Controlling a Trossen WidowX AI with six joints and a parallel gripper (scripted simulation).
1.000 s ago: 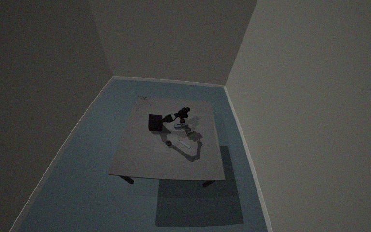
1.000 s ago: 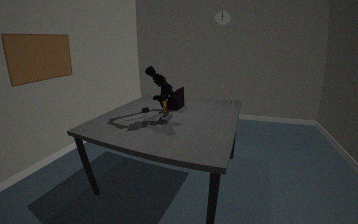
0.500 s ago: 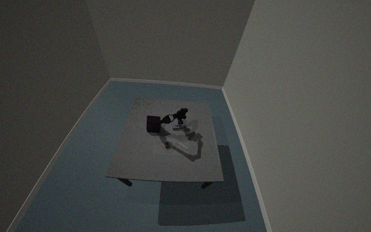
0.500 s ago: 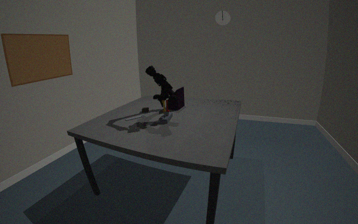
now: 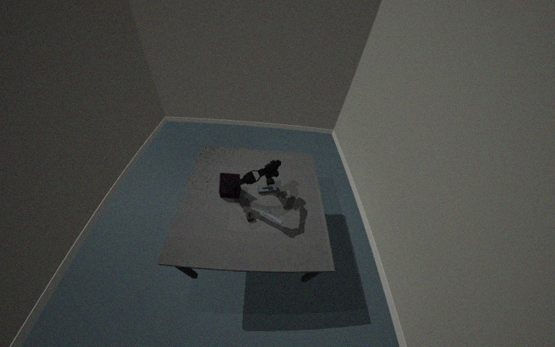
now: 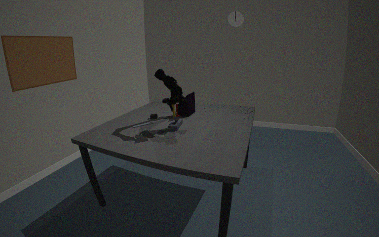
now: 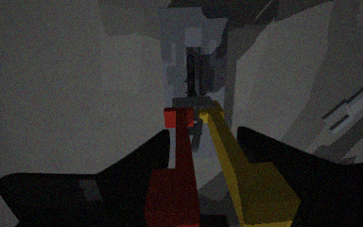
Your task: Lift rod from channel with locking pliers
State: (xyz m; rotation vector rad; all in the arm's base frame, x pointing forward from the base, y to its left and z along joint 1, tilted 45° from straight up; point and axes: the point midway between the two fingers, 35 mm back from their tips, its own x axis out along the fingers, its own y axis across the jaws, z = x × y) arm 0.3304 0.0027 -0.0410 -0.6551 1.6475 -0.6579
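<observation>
My gripper tip is now 100 mm above the channel block. Also, from my gripper tip: yellow handle 10 mm to the right; then holster block 180 mm behind, 280 mm to the right, 110 mm below.
</observation>
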